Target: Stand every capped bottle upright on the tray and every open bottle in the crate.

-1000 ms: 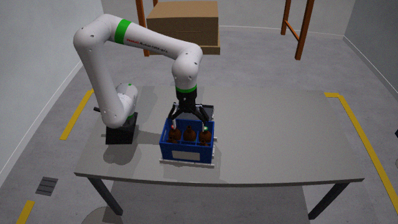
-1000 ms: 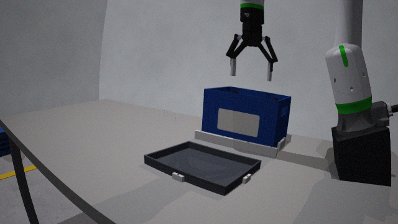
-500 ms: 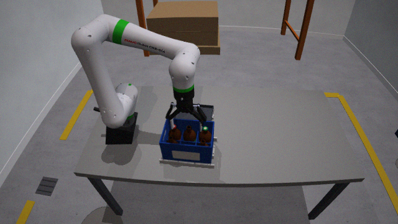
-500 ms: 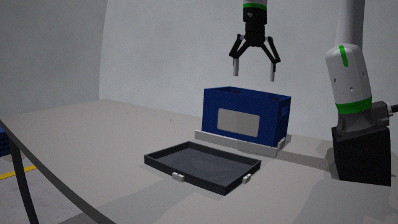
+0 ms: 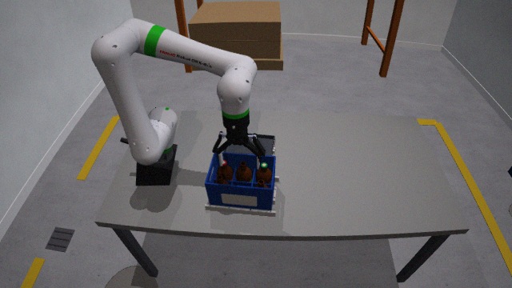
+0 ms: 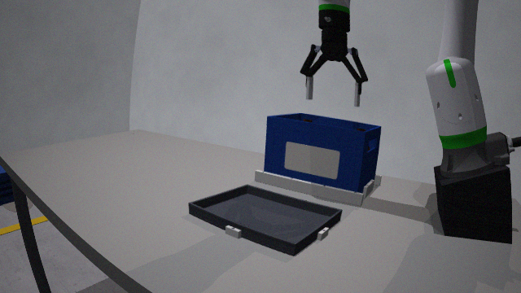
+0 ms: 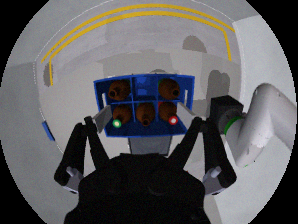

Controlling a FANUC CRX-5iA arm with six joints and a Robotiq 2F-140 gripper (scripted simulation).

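Right now the glass bottle is 150 mm below my hand and 70 mm to the left of it. Also, from my hand: blue crate 150 mm below, 20 mm to the left; tray 320 mm to the left, 220 mm below.
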